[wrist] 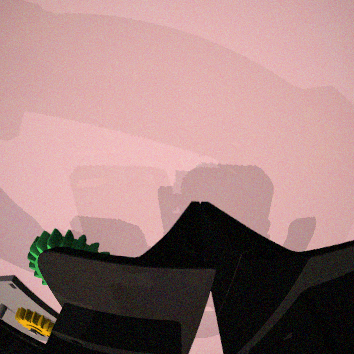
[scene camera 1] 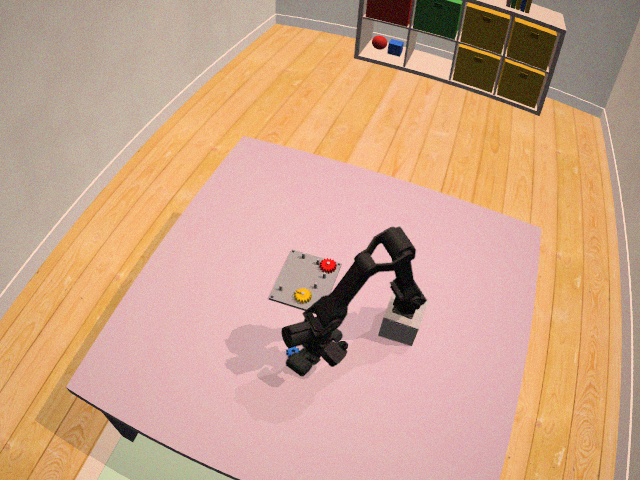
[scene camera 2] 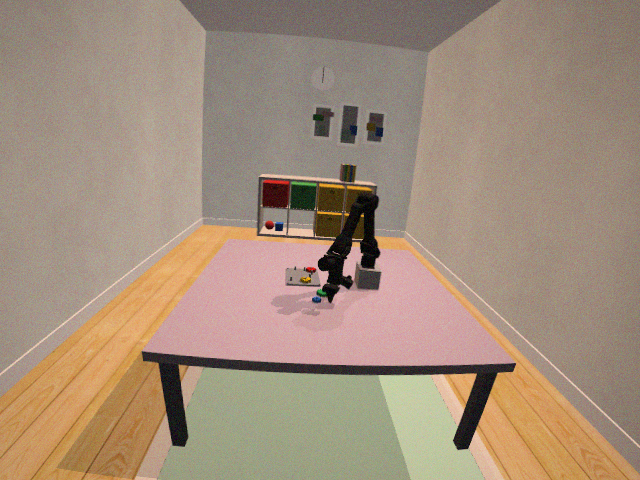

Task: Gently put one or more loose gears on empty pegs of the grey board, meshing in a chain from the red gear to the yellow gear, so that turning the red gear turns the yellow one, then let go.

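Frame: origin at the arm's base, x ahead, y left, z up, level; metres.
Where they show: gripper, between the fingertips: (wrist: pixel 198 208) (scene camera 1: pixel 309 364) (scene camera 2: pixel 329 302); arm's base, origin of its link: (scene camera 1: pixel 405 306) (scene camera 2: pixel 367 265).
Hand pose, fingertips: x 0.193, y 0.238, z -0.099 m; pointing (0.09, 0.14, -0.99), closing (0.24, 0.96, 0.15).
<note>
Things, the pixels of their centre, and the offset from my fingertips.
- grey board, middle of its body: (wrist: pixel 15 322) (scene camera 1: pixel 306 279) (scene camera 2: pixel 302 274) dx +0.132, dy -0.275, dz +0.009 m
- red gear, middle of its body: (scene camera 1: pixel 328 265) (scene camera 2: pixel 310 269) dx +0.091, dy -0.354, dz +0.010 m
- yellow gear, middle of its body: (wrist: pixel 34 323) (scene camera 1: pixel 302 295) (scene camera 2: pixel 305 279) dx +0.115, dy -0.212, dz +0.010 m
- blue gear, middle of its body: (scene camera 1: pixel 293 352) (scene camera 2: pixel 316 299) dx +0.059, dy -0.017, dz +0.002 m
- green gear, middle of its body: (wrist: pixel 70 271) (scene camera 2: pixel 323 292) dx +0.027, dy -0.093, dz +0.002 m
The grey board (scene camera 1: pixel 291 278) (scene camera 2: pixel 292 278) (wrist: pixel 10 298) lies on the pink table and carries the red gear (scene camera 1: pixel 328 265) (scene camera 2: pixel 310 270) and the yellow gear (scene camera 1: pixel 302 295) (scene camera 2: pixel 306 279) (wrist: pixel 32 320), with several bare pegs. A blue gear (scene camera 1: pixel 292 351) (scene camera 2: pixel 316 299) lies loose on the table just beside my gripper (scene camera 1: pixel 300 366) (scene camera 2: pixel 330 299) (wrist: pixel 200 204). The gripper is low over the table, shut and empty. A green gear (scene camera 2: pixel 322 292) (wrist: pixel 53 240) lies by the board's near edge, partly hidden behind a finger in the wrist view. The blue gear is out of the wrist view.
The arm's grey base block (scene camera 1: pixel 398 330) (scene camera 2: pixel 368 277) stands right of the board. A shelf unit (scene camera 1: pixel 357 29) (scene camera 2: pixel 318 178) with coloured bins stands on the floor by the far wall. The table's front edge (scene camera 2: pixel 328 368) is far from the gears.
</note>
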